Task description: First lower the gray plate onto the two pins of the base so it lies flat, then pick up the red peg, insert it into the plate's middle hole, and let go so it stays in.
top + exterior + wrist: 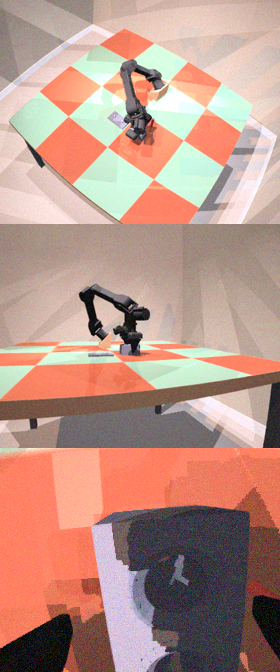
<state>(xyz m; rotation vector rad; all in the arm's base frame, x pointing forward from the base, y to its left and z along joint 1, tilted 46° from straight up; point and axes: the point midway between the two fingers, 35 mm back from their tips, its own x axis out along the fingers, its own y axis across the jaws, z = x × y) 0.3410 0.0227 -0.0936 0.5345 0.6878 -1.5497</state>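
The gray plate is 20 mm above my gripper tip. Also, from my gripper tip: red peg (100 mm behind, 30 mm to the left, 30 mm above); flat base (150 mm to the right, 10 mm below, 10 mm behind).
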